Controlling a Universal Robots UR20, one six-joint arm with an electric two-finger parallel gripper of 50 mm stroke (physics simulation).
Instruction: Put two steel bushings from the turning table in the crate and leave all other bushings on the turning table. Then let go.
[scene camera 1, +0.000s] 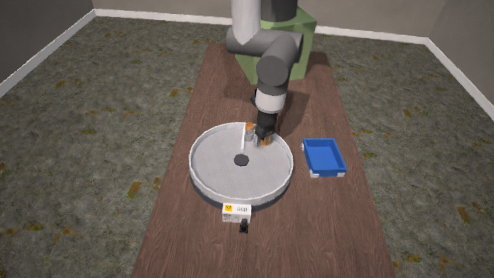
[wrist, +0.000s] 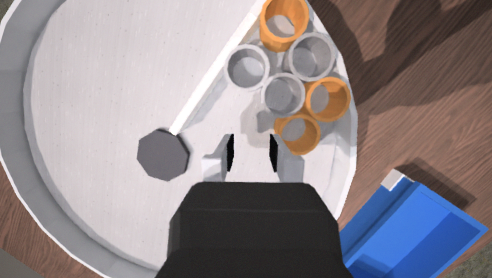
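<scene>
The turning table bears three grey steel bushings and three orange ones, standing upright in a cluster. In the wrist view, one steel bushing is near the white divider, another steel bushing is near the rim, and a third steel bushing is closest to the fingers. Orange bushings stand around them. My gripper is open and empty, above the turning table; its right finger is beside the lowest orange bushing. The blue crate shows no bushing in scene camera 1.
A white divider runs from the dark hub to the turning table's raised rim. A white labelled box and a small black device are in front of the turning table. The crate is to its right.
</scene>
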